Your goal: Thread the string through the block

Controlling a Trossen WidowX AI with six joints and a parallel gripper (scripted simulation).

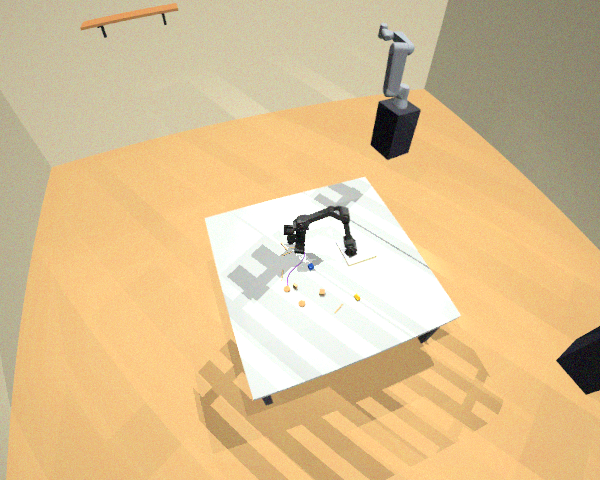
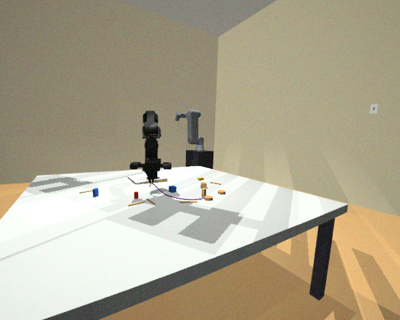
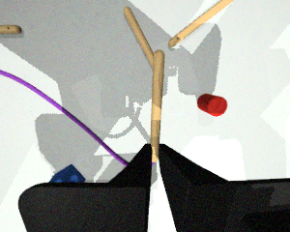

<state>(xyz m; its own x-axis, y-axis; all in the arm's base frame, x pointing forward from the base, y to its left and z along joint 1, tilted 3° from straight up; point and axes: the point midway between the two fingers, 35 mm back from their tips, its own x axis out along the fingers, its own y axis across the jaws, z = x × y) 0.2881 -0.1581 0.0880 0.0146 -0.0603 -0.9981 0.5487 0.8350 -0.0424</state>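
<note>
The thin wooden stick lies 1 cm to the right of my gripper tip and 1 cm ahead of it. Also, from my gripper tip: blue block (13 cm to the left, 5 cm below, 1 cm behind); round wooden button (20 cm ahead, 19 cm to the left, 6 cm below); red cylinder (7 cm to the right, 5 cm below, 1 cm behind).
</note>
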